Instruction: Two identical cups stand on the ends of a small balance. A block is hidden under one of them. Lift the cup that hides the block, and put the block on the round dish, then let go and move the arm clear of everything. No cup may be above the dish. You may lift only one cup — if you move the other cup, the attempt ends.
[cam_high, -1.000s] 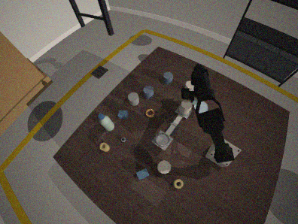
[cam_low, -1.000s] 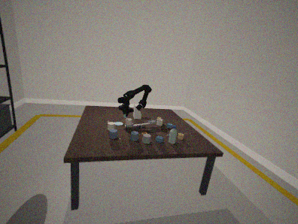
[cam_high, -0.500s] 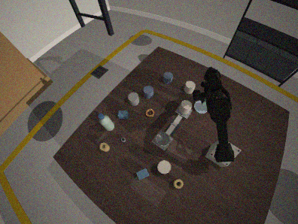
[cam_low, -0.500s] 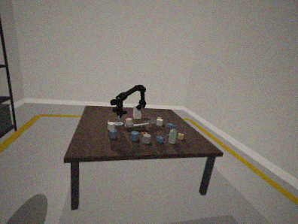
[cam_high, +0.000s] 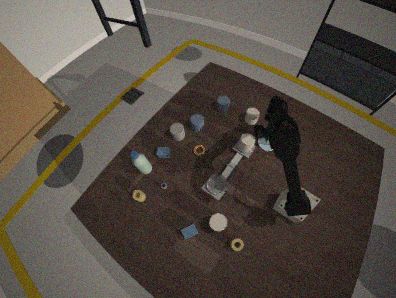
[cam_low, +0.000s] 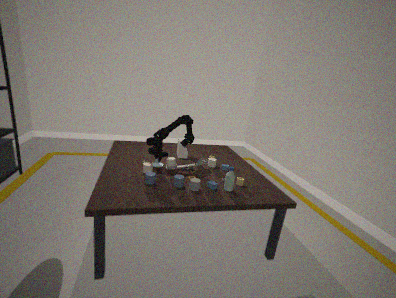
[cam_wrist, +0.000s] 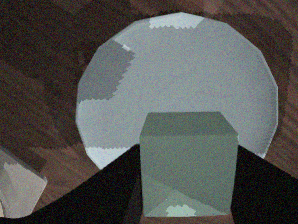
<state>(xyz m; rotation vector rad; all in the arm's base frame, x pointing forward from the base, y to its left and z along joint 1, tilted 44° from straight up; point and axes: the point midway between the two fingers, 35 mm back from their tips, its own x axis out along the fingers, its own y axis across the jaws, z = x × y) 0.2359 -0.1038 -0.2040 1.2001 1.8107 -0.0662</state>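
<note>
Now: gripper tip 3 cm above the round light-blue dish. The rest, counted from my gripper tip: cream cup 5 cm behind, 50 cm to the left, 1 cm above.
</note>
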